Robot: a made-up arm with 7 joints. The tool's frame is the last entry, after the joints. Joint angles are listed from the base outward. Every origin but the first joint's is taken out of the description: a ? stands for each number. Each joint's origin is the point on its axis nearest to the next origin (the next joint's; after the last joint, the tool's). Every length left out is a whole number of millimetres.
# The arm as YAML. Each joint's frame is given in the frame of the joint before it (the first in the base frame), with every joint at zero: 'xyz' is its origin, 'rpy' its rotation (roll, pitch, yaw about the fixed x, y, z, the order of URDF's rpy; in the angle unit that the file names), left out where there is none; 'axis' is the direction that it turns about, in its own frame. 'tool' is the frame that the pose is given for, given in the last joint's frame.
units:
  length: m
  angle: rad
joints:
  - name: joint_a
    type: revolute
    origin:
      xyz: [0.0, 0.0, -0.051]
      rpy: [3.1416, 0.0, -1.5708]
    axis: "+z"
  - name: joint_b
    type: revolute
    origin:
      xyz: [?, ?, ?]
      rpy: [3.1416, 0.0, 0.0]
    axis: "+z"
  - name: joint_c
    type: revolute
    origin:
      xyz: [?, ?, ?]
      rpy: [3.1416, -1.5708, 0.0]
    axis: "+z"
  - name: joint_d
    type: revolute
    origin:
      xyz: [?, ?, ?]
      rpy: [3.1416, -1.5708, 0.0]
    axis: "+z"
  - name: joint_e
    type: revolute
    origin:
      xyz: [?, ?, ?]
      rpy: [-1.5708, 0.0, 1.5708]
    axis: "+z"
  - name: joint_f
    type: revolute
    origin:
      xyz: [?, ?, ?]
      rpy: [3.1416, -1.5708, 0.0]
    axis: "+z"
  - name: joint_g
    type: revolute
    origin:
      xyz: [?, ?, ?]
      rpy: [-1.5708, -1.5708, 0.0]
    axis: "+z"
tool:
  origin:
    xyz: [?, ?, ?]
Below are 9 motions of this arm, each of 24 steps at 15 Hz.
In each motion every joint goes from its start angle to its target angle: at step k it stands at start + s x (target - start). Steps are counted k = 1, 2, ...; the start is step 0. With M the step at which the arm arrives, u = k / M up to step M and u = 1 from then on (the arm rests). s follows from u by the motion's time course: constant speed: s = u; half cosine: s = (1 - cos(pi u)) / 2; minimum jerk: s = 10 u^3 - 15 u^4 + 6 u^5.
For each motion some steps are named. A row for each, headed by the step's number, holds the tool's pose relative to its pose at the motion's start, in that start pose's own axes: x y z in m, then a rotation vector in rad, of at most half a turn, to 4 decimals.
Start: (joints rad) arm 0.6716 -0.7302 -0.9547 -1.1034 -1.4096 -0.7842 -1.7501
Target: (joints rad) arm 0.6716 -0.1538 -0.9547 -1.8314 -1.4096 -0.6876 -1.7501
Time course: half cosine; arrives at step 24
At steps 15, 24:
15: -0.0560 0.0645 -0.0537 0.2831 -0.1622 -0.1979
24: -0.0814 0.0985 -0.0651 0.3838 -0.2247 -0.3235

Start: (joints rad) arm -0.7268 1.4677 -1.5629 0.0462 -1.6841 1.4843 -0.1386
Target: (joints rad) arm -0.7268 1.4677 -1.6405 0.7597 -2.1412 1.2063 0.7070
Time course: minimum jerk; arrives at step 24
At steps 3, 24:
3: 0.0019 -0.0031 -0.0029 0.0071 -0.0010 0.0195
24: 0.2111 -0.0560 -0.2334 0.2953 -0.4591 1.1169

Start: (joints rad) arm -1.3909 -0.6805 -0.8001 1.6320 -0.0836 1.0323 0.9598
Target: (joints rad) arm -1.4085 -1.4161 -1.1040 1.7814 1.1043 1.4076 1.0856
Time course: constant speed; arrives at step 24
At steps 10, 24:
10: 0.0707 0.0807 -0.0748 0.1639 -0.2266 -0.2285
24: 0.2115 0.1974 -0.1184 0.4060 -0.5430 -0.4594

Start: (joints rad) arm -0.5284 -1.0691 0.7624 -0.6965 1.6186 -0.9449 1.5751
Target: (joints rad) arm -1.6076 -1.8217 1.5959 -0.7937 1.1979 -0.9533 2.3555
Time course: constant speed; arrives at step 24
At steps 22, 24:
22: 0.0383 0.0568 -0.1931 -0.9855 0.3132 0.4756
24: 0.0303 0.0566 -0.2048 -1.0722 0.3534 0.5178

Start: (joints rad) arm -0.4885 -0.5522 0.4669 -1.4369 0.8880 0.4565 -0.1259
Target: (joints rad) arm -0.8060 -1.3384 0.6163 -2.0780 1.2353 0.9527 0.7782
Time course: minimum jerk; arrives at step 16
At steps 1, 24:
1: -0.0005 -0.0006 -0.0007 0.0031 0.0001 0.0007
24: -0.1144 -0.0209 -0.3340 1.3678 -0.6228 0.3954

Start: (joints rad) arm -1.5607 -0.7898 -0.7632 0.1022 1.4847 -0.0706 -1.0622
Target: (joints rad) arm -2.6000 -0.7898 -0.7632 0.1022 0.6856 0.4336 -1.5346
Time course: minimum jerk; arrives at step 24
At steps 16, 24:
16: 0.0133 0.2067 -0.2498 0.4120 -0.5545 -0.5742
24: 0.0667 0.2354 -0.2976 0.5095 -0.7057 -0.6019

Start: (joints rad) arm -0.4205 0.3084 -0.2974 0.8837 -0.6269 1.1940 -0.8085
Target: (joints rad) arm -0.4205 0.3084 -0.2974 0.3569 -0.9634 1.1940 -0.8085
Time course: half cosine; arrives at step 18
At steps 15, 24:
15: 0.0647 -0.0249 -0.0131 0.0763 -0.5546 0.1574
24: 0.0694 -0.0266 -0.0113 0.0757 -0.5948 0.1692

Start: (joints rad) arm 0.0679 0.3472 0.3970 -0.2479 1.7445 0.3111 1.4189
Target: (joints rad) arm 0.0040 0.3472 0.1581 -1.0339 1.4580 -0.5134 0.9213
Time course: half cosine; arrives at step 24
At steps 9, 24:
9: -0.0299 0.0293 0.0176 -0.0211 0.0257 -0.1418
24: -0.0670 0.1550 0.0290 -0.0909 0.0722 -0.6102

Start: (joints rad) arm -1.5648 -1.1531 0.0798 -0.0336 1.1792 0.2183 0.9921
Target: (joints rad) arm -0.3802 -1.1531 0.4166 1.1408 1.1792 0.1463 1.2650
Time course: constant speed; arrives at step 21
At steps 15, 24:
15: 0.1434 -0.0591 0.2113 -0.2258 0.0429 0.0094
24: 0.1523 -0.0974 0.3154 -0.2342 0.1335 -0.0575

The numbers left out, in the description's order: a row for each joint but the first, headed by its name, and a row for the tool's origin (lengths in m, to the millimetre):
joint_b: -0.104 -0.373 0.0
joint_c: 0.127 0.082 0.0
joint_d: -0.053 0.293 0.0
joint_e: -0.033 0.108 0.0
joint_f: -0.111 -0.028 0.0
joint_g: -0.212 0.006 0.0
tool: -0.16 -0.024 0.0

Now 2 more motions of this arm.
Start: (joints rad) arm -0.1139 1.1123 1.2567 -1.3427 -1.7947 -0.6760 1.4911
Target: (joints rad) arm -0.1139 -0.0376 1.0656 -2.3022 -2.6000 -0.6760 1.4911
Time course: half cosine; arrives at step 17
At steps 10, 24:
10: 0.0219 0.0012 -0.0387 -1.2786 0.6587 -0.3757
24: 0.0087 -0.0372 -0.0654 -1.9859 1.1027 -0.5381

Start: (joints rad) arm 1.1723 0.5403 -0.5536 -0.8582 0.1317 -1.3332 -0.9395
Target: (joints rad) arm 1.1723 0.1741 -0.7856 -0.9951 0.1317 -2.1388 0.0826
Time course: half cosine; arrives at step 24
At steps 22, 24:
22: 0.1260 -0.0405 0.2376 -0.9157 0.0159 1.3256
24: 0.1285 -0.0369 0.2416 -0.9321 0.0218 1.3496

